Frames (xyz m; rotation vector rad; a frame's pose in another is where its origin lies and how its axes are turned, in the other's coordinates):
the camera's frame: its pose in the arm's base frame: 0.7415 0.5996 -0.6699 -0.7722 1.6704 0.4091
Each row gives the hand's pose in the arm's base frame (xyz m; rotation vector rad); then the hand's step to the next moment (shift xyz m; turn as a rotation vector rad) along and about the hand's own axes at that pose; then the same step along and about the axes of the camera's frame.
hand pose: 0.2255 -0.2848 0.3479 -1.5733 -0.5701 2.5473
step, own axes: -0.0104 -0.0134 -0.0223 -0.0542 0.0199 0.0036
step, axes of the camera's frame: -0.0107 -0.0051 0.0254 -0.0314 -0.0465 -0.0141
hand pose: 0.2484 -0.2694 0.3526 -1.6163 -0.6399 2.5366
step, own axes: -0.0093 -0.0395 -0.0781 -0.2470 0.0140 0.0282
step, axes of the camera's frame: -0.0162 -0.0032 0.0864 -0.1905 -0.1533 -0.0468
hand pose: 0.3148 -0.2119 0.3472 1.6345 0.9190 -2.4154
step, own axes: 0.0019 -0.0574 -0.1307 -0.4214 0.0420 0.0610
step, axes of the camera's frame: -0.0293 0.0269 0.1371 -0.3146 -0.2739 -0.0950
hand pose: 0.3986 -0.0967 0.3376 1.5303 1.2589 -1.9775
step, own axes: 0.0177 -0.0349 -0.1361 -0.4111 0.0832 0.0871
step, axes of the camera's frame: -0.0358 0.0615 0.1224 -0.2792 -0.3067 -0.1074
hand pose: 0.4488 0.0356 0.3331 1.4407 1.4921 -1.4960
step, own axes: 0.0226 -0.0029 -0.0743 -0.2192 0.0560 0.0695
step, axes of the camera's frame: -0.0172 0.0471 0.0594 -0.1347 -0.1825 -0.0675
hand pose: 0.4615 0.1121 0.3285 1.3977 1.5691 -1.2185
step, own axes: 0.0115 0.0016 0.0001 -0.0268 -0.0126 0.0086
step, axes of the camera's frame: 0.0096 0.0044 0.0047 -0.0184 -0.0096 -0.0228
